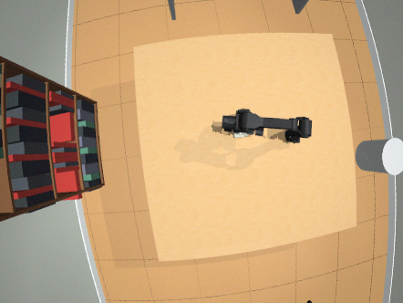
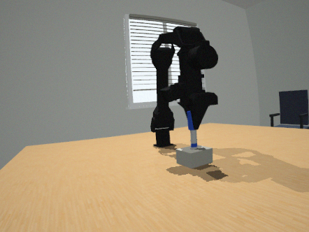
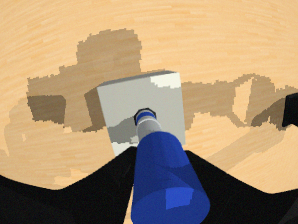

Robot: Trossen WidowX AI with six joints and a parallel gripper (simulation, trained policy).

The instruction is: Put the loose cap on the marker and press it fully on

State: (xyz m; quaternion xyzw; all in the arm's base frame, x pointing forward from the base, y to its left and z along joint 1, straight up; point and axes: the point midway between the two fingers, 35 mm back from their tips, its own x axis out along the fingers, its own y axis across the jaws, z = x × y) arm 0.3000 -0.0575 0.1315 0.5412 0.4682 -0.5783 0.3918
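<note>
Right now the pale holder block is 8 cm below my gripper tip. Round my gripper tip: blue cap (2 cm above).
</note>
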